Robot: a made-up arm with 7 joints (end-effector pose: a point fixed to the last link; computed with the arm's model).
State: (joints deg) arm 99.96 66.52 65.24 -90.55 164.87 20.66 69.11
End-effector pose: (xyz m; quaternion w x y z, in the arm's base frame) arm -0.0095 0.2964 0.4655 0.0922 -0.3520 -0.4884 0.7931
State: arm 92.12 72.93 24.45 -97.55 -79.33 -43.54 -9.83
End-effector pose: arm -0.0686 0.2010 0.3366 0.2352 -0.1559 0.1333 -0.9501
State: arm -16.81 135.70 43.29 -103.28 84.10 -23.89 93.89
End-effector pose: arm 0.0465 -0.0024 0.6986 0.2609 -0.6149 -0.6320 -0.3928
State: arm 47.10 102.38 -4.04 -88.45 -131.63 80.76 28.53
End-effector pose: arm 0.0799 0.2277 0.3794 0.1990 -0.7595 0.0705 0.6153
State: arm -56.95 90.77 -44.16 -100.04 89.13 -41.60 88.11
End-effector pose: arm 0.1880 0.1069 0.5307 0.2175 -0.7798 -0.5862 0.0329
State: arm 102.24 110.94 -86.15 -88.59 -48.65 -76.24 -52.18
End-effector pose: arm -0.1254 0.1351 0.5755 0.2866 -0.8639 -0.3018 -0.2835
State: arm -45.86 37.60 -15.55 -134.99 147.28 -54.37 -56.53
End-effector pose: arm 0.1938 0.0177 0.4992 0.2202 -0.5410 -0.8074 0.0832
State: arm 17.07 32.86 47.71 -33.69 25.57 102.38 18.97
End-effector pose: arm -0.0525 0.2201 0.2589 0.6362 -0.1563 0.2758 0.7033
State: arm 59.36 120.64 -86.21 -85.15 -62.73 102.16 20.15
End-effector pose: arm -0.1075 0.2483 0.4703 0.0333 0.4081 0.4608 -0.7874
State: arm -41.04 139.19 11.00 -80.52 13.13 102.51 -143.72
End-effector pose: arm 0.0388 0.1347 0.7222 0.6079 0.3730 0.6581 -0.2412
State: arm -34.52 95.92 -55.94 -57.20 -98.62 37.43 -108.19
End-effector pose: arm 0.1400 0.2986 0.4040 0.4693 -0.2514 -0.8365 0.1297
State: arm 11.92 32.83 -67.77 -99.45 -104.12 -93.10 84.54
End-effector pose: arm -0.0512 -0.0390 0.2278 0.1091 -0.6762 0.1186 -0.7189
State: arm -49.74 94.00 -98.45 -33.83 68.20 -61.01 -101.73
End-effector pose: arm 0.1074 0.2441 0.4501 0.1470 0.7037 0.0473 -0.6936
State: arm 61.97 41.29 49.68 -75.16 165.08 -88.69 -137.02
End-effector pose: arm -0.1462 0.2413 0.4040 0.5833 0.5984 0.1757 0.5205
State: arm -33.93 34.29 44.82 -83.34 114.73 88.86 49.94
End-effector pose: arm 0.1759 0.1840 0.4549 0.4327 -0.8617 -0.2216 0.1453
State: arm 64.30 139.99 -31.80 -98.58 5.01 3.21 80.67
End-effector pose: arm 0.0422 0.2483 0.3869 0.9496 0.0888 0.1263 -0.2727
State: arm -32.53 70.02 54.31 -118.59 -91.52 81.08 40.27
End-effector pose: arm 0.0287 0.1539 0.6085 0.0921 -0.6864 0.5136 -0.5065
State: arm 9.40 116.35 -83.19 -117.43 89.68 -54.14 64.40
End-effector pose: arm -0.0022 0.2045 0.3535 0.7242 -0.3176 -0.4641 0.3991
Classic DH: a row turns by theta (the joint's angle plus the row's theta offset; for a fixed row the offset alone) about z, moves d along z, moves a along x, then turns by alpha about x. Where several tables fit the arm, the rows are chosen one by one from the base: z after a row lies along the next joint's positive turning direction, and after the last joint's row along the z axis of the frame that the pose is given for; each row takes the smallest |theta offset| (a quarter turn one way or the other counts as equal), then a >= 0, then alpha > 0; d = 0 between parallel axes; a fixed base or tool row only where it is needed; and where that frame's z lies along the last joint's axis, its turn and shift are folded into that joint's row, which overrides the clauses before.
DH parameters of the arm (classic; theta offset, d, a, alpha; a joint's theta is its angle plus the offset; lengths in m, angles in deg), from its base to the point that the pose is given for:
base (fixed): 0 0.4476 -0.0134 -70
joint 1: -90 0.0282 0.015 -90
joint 2: 70 -0.0125 -0.0042 90
joint 3: 90 -0.1459 0.0423 -90
joint 4: 0 -0.0126 -0.0359 90
joint 5: 0 -0.1286 0.0164 -90
joint 6: 0 -0.0044 0.019 90
joint 7: 9.94 -0.1019 0.0016 -17.45
tool (fixed): -14.87 0.0752 0 0

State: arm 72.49 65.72 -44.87 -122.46 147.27 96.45 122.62
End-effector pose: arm -0.1052 0.0594 0.3319 0.1041 -0.1431 -0.8428 -0.5083
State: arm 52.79 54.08 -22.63 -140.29 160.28 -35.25 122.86
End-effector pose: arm 0.0309 0.0819 0.2898 0.4847 0.1986 -0.1003 -0.8459
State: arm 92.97 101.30 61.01 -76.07 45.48 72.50 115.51
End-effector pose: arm 0.0979 0.2771 0.4385 0.4806 0.4129 -0.4470 0.6315
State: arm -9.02 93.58 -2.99 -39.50 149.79 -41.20 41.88
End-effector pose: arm 0.0651 0.3257 0.4986 0.1314 0.1257 0.8870 -0.4244
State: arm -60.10 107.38 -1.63 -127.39 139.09 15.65 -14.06
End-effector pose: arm 0.0859 0.0619 0.6574 0.3921 -0.3287 -0.6740 -0.5329
